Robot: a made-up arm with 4 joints.
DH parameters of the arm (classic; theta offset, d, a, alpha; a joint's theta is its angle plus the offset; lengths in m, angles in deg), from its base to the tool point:
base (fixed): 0 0.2 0 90
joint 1: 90 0.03 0.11 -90
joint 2: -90 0.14 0.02 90
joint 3: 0 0.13 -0.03 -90
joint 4: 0 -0.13 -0.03 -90
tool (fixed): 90 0.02 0 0
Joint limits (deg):
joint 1: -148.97..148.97
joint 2: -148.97..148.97
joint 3: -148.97..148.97
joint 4: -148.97..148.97
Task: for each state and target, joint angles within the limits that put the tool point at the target. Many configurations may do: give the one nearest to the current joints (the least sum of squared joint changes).
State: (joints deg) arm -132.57 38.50 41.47 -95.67
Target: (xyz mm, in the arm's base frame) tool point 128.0 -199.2 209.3
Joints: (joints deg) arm -121.56 36.48 61.64 -102.98
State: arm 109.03 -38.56 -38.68 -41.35
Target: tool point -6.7 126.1 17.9
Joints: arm 127.43 -42.26 -68.89 -21.12
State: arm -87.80 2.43 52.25 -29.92
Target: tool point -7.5 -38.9 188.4
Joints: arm -51.89 -11.19 31.32 15.91
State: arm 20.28 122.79 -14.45 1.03
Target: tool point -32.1 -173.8 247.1
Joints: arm -0.86 96.18 -15.83 43.49
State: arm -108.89 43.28 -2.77 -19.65
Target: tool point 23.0 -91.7 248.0
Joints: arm -125.99 68.65 -29.59 -19.83
